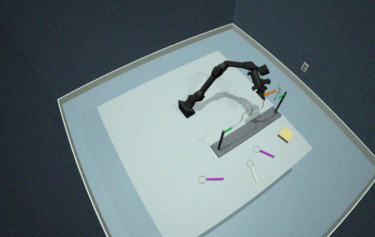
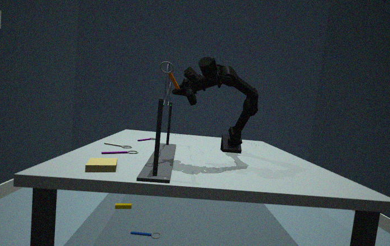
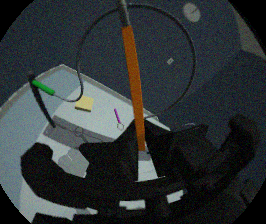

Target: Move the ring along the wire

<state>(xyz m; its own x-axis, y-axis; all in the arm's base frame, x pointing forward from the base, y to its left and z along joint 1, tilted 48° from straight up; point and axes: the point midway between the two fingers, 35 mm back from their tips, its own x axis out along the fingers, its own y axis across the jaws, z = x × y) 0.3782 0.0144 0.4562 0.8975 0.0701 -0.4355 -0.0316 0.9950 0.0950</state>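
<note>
Now: the orange-handled ring 1 cm ahead of my gripper tip, 6 cm to the left of it and 6 cm above it. From my gripper tip the other things lie so: yellow block (27 cm ahead, 53 cm to the right, 81 cm below); then blue-handled ring (6 cm ahead, 22 cm to the right, 82 cm below); then white-handled ring (27 cm ahead, 27 cm to the right, 32 cm below).
</note>
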